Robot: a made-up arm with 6 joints.
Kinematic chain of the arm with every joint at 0, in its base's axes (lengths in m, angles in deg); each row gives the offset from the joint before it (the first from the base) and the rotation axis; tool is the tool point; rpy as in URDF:
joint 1: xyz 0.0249 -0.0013 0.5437 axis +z
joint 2: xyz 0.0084 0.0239 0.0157 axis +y
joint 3: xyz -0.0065 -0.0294 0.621 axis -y
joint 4: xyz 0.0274 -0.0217 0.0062 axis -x
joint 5: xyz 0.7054 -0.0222 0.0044 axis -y
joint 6: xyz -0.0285 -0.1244 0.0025 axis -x
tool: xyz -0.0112 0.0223 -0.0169 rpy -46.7 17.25 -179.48
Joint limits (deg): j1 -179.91..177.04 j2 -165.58..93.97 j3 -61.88..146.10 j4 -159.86..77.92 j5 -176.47..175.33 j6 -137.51..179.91
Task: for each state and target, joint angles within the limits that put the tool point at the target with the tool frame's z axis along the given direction. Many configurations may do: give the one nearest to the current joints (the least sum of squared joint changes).
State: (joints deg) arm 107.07 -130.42 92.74 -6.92 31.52 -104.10
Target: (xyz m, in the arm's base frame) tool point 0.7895 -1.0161 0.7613 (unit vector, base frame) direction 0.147 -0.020 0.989
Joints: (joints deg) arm 119.69 -91.01 72.51 -15.90 35.43 -109.99
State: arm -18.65 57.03 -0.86 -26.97 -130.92 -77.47
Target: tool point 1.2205 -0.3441 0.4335 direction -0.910 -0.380 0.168
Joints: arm -9.03 66.09 40.56 -46.37 -92.29 -100.62
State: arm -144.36 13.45 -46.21 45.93 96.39 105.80
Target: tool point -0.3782 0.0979 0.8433 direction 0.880 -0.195 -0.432
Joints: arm -170.43 -34.07 -59.53 47.59 95.79 100.97
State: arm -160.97 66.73 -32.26 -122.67 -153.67 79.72
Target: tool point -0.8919 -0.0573 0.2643 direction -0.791 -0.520 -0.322
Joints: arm -175.47 56.09 9.18 -112.38 -136.88 58.85
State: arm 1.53 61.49 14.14 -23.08 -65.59 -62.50
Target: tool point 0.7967 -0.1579 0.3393 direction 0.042 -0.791 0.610
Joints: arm -1.01 44.02 -24.58 9.02 -84.78 -74.77
